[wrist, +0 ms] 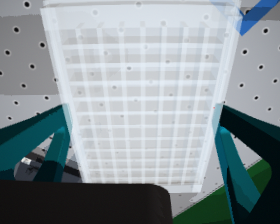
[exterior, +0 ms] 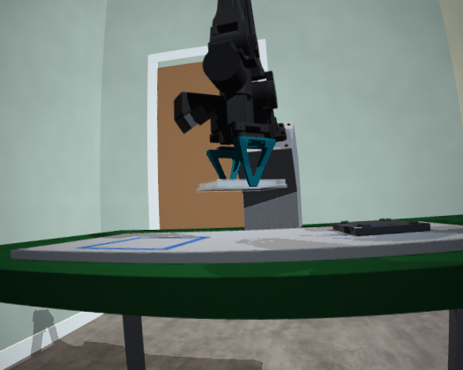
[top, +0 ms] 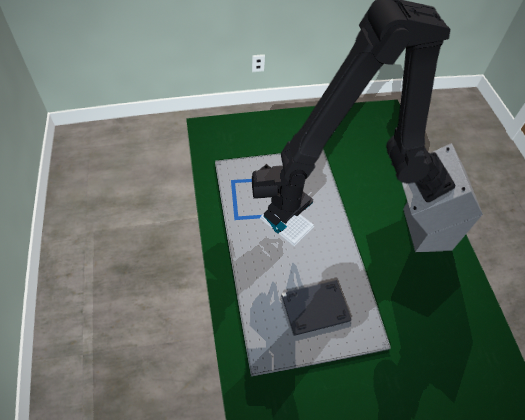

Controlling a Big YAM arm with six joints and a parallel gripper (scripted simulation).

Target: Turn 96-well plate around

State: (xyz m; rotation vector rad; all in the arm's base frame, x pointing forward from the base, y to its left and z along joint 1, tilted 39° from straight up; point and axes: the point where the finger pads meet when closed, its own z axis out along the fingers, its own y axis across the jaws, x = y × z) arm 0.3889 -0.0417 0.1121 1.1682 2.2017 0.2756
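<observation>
Now: hand 20 mm past the plate nest N1, 230 mm to the right of it and 90 mm above it. Round my hand: 96-well plate (10 mm below); then A1 label (50 mm ahead, 180 mm to the left, 80 mm below).
</observation>
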